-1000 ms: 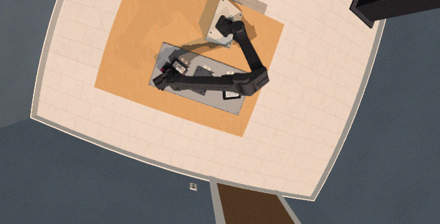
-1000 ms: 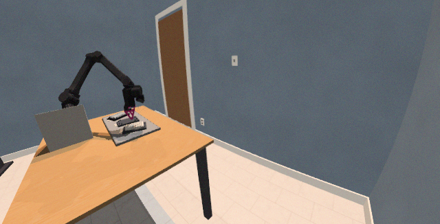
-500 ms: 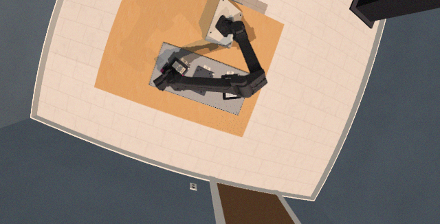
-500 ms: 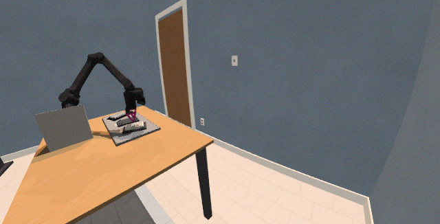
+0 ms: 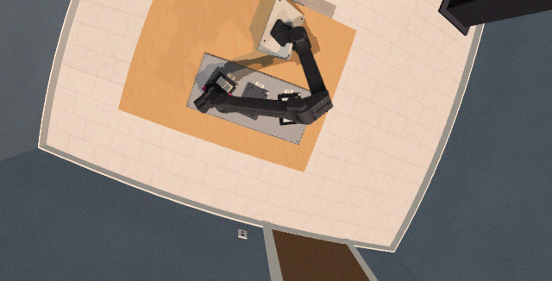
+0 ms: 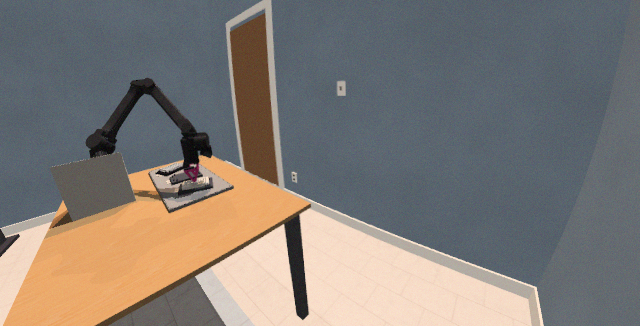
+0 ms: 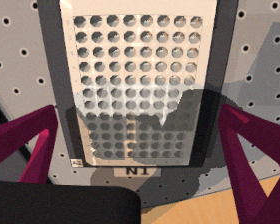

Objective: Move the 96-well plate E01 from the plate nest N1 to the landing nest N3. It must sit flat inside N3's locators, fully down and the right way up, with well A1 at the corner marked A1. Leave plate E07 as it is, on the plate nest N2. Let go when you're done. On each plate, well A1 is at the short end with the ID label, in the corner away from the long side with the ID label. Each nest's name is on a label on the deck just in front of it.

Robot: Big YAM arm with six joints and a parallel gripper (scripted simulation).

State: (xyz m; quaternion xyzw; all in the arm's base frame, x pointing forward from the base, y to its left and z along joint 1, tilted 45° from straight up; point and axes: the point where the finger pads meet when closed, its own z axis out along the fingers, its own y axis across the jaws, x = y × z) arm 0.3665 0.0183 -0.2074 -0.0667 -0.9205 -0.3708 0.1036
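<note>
Right now the dark plate nest N1 is 5 cm below my hand. Also, from my hand: dark landing nest N3: 18 cm to the left, 5 cm below, 3 cm behind; label N1: 10 cm behind, 5 cm below, 2 cm to the left.
</note>
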